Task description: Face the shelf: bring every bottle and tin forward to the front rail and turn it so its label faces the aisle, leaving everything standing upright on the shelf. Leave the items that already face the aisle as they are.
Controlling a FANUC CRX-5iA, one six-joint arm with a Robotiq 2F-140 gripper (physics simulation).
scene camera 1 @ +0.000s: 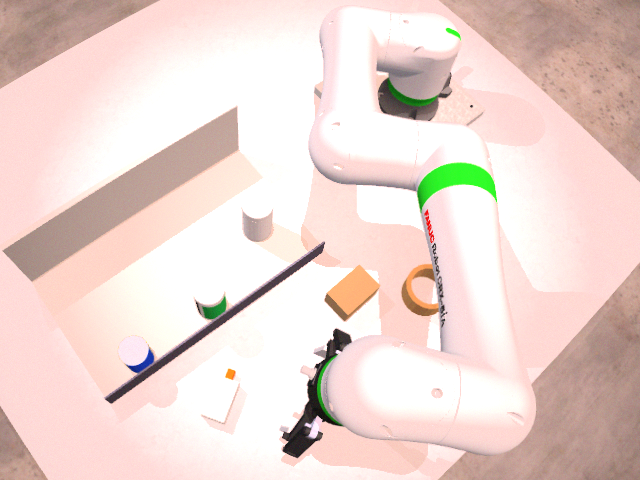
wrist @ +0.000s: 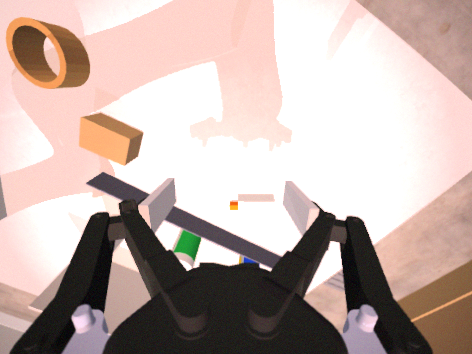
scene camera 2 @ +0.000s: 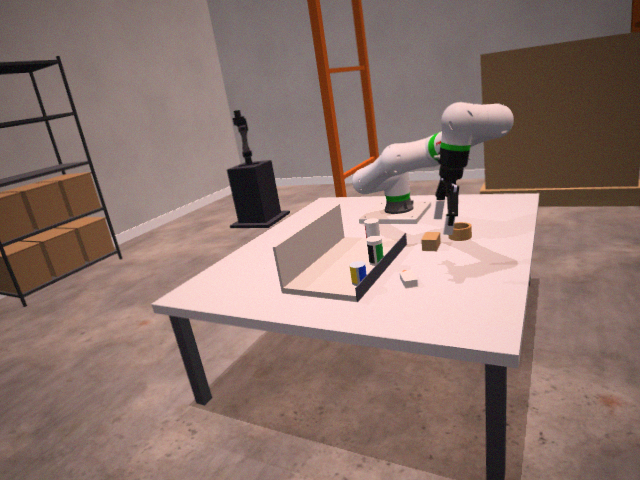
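Pixels of known places: gripper, between the fingertips: [scene camera 1: 305, 392] [wrist: 230, 191] [scene camera 2: 442, 226]; arm's base, origin of its link: [scene camera 1: 407, 101] [scene camera 2: 398, 209].
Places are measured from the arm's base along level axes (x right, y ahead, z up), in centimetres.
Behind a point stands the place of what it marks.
Note:
A blue-and-yellow tin [scene camera 1: 135, 353] {x -7.4, y 83.6, z 6.8 cm} [scene camera 2: 357, 272] {x -7.4, y 86.2, z 5.0 cm} [wrist: 248, 260] {x -9.0, y 82.2, z 2.7 cm} stands upright close behind the dark front rail [scene camera 1: 217, 322] {x -11.3, y 68.1, z 0.8 cm} [scene camera 2: 382, 266] {x -11.1, y 70.1, z 0.0 cm} [wrist: 215, 232] {x -10.9, y 71.9, z -0.3 cm}, its blue part toward the rail. A white-capped bottle [scene camera 1: 212, 304] {x -10.4, y 67.9, z 9.5 cm} [scene camera 2: 375, 250] {x -8.8, y 69.3, z 6.0 cm} [wrist: 188, 244] {x -10.7, y 66.6, z 5.6 cm} stands upright close to the rail, green toward it and black on another side. A white-topped can [scene camera 1: 257, 222] {x -3.5, y 50.8, z 8.7 cm} [scene camera 2: 371, 228] {x -2.1, y 51.7, z 8.4 cm} stands upright farther behind the rail; in scene camera 1 its visible side is plain grey, and a thin red strip shows in scene camera 2. My gripper [scene camera 1: 316, 392] {x -33.3, y 67.6, z 14.6 cm} [scene camera 2: 443, 218] {x -33.3, y 67.6, z 14.6 cm} [wrist: 230, 191] {x -33.3, y 67.6, z 14.6 cm} is open and empty, above the table on the aisle side.
The shelf's tall back panel [scene camera 1: 129, 191] {x 18.0, y 65.0, z 9.0 cm} [scene camera 2: 310, 248] {x 18.3, y 68.6, z 6.2 cm} stands opposite the rail. On the aisle side lie a white block [scene camera 1: 222, 405] {x -23.6, y 77.8, z 0.2 cm} [scene camera 2: 408, 279] {x -23.2, y 80.4, z 0.2 cm} with an orange piece [scene camera 1: 230, 374] {x -20.2, y 72.8, z -0.5 cm} [wrist: 233, 205] {x -20.5, y 72.5, z -0.6 cm}, an orange-brown block [scene camera 1: 352, 291] {x -24.6, y 45.0, z 2.4 cm} [scene camera 2: 430, 241] {x -25.1, y 49.0, z 1.7 cm} [wrist: 110, 138] {x -25.9, y 45.6, z 2.4 cm} and a ring [scene camera 1: 410, 297] {x -33.3, y 37.3, z 2.1 cm} [scene camera 2: 460, 235] {x -35.2, y 37.4, z -0.1 cm} [wrist: 77, 60] {x -35.8, y 37.2, z 0.0 cm}.

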